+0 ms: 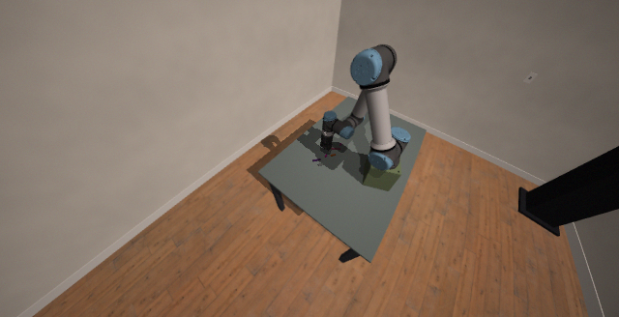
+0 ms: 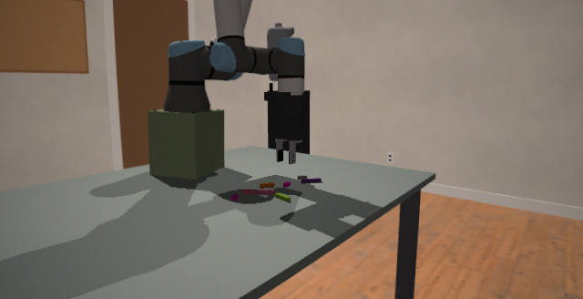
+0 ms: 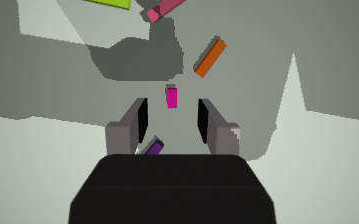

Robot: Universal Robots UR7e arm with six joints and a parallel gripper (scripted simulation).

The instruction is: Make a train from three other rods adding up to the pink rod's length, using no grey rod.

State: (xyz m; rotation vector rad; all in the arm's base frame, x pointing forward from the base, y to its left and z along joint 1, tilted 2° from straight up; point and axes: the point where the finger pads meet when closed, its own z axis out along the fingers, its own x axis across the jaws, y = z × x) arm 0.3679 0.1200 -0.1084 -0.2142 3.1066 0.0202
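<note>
Now: the orange rod 3 cm behind my hand, 4 cm to the right of it and 8 cm below it. The rest, counted from my hand: pink rod 10 cm to the right, 8 cm below; then grey rod 3 cm behind, 9 cm to the left, 8 cm below; then purple rod 2 cm ahead, 8 cm to the left, 8 cm below.
</note>
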